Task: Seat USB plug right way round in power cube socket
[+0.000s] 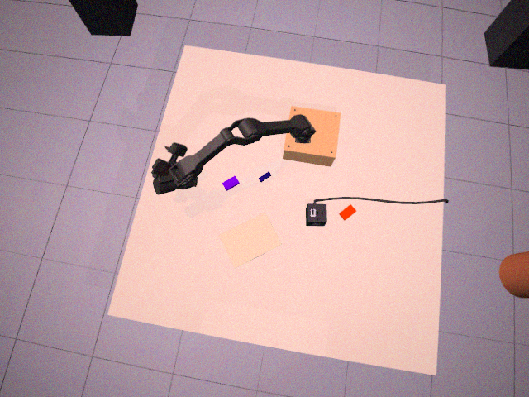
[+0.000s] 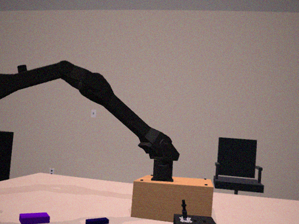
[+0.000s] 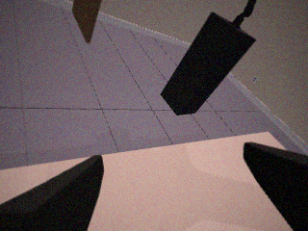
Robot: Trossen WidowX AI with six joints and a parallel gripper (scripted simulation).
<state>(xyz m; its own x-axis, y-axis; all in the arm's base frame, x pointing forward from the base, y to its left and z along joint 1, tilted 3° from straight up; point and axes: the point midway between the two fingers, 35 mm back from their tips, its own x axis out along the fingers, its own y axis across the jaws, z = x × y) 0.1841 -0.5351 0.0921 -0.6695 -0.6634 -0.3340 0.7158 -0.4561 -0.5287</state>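
Right now my gripper tip is 61 cm to the right of the dark USB plug, 17 cm short of it and 8 cm above it. The rest, counted from my gripper tip: dark blue block 41 cm to the left, 17 cm below; then beige sheet 37 cm to the left, 28 cm ahead, 17 cm below; then purple block 26 cm to the left, 17 cm below, 4 cm ahead.
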